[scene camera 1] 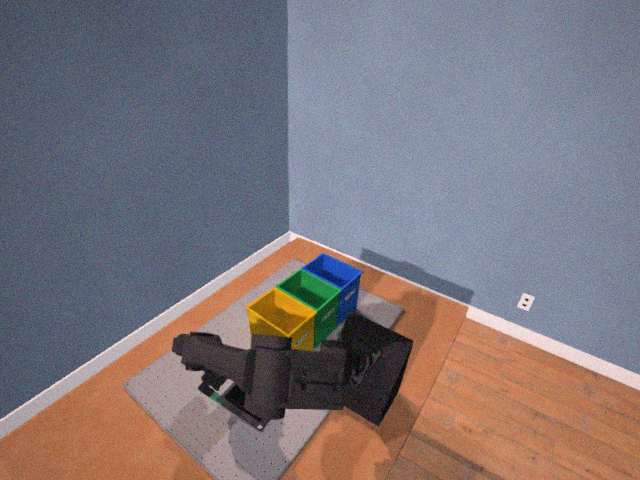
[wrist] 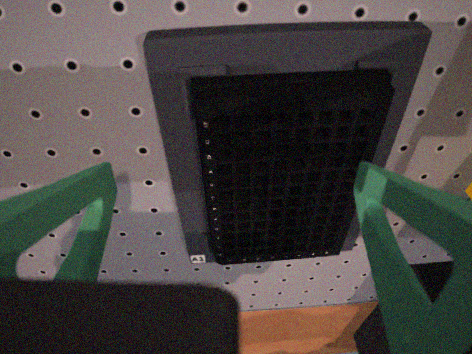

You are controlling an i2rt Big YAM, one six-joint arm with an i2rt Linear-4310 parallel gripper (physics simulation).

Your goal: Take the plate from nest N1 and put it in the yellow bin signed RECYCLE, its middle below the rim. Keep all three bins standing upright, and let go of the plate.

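Frame: origin at the arm's base, x left, y back, z up, level; centimetres.
Where they show: gripper, fingertip midpoint: (scene camera 1: 232,390) (wrist: 235,175); arm's base, origin of the base link: (scene camera 1: 358,359).
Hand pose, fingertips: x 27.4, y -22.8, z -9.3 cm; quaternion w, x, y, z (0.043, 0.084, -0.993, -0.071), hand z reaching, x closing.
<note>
Things, the pixels of their centre, and the offset from my fingertips. "spot": a spot on its surface instead. Level surfaces: height alone.
- black plate, body centre: (wrist: 284,187) (scene camera 1: 251,397) dx -3.5, dy +3.6, dz -3.1 cm
- dark grey nest, body centre: (wrist: 280,172) (scene camera 1: 251,399) dx -3.5, dy +3.6, dz -4.3 cm
- yellow bin, body centre: (scene camera 1: 281,330) dx -23.2, dy -4.4, dz +4.0 cm
- green bin, body centre: (scene camera 1: 308,308) dx -36.3, dy -5.4, dz +4.0 cm
- blue bin, surface spot: (scene camera 1: 347,305) spot: dx -49.1, dy +2.2, dz +1.6 cm
- grey perforated board, its level: dz -5.0 cm
The black plate (wrist: 295,165), with a grid of wells, lies in a dark grey nest (wrist: 290,50) (scene camera 1: 250,419); a small A1 label is at the nest's near left corner in the wrist view. No N1 sign can be read. My gripper (wrist: 235,175) is open and empty. In the wrist view its left finger is well left of the nest, and its right finger overlaps the nest's right edge. The height of the tips is hard to tell. The yellow bin (scene camera 1: 307,328) (wrist: 469,191) stands upright behind the arm; the arm hides its lower part.
The green bin (scene camera 1: 334,307) and the blue bin (scene camera 1: 347,305) stand upright in a row beyond the yellow one. A grey perforated board (scene camera 1: 160,382) (wrist: 100,30) lies under the nest. A black boxy block (scene camera 1: 385,361) is at the arm's right end. Walls meet behind the bins.
</note>
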